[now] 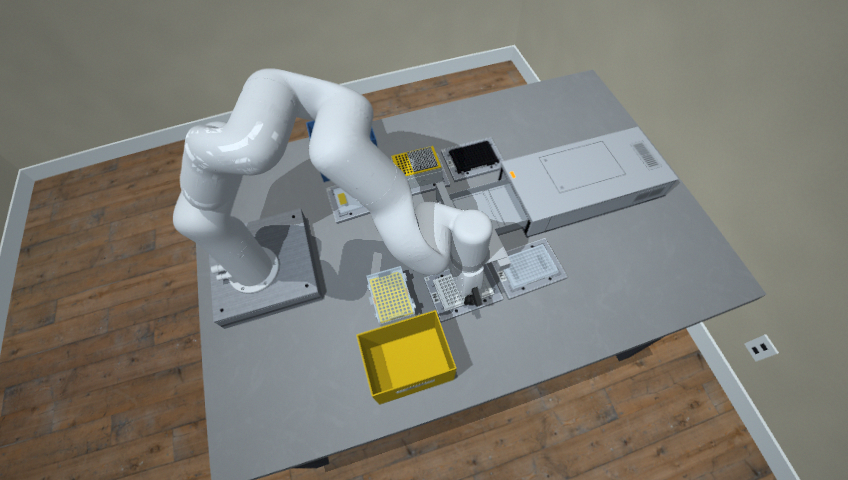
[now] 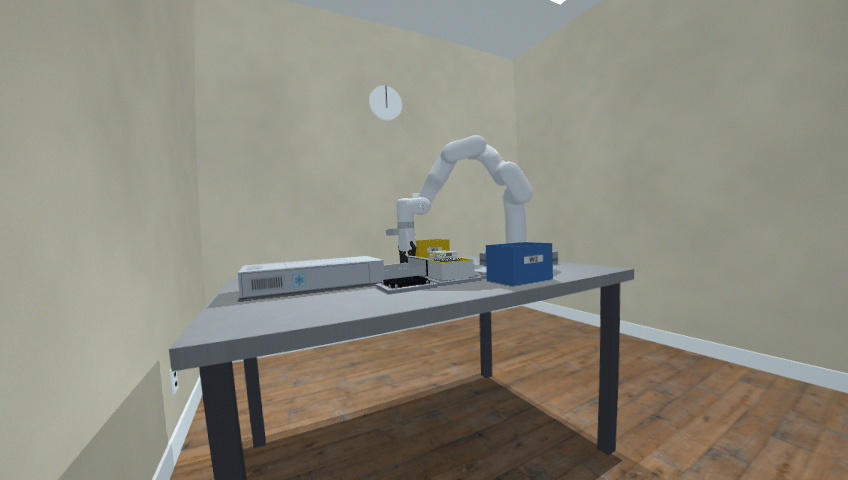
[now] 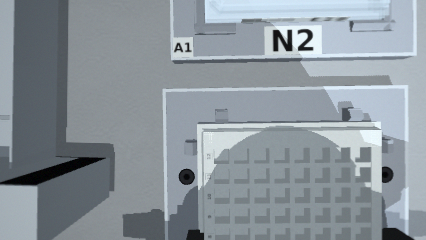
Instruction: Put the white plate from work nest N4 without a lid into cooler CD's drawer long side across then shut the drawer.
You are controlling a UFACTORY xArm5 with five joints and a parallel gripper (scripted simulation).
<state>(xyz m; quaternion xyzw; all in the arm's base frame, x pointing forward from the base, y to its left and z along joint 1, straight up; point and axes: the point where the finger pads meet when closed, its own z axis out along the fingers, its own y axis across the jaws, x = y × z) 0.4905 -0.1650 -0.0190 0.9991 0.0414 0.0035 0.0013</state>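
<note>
The white well plate lies 1 cm below my hand. Also, from my hand: slotted nest (3 cm below); clear plate (18 cm ahead, 1 cm to the left, 1 cm below); yellow bin (18 cm behind, 14 cm to the right, 1 cm above).
</note>
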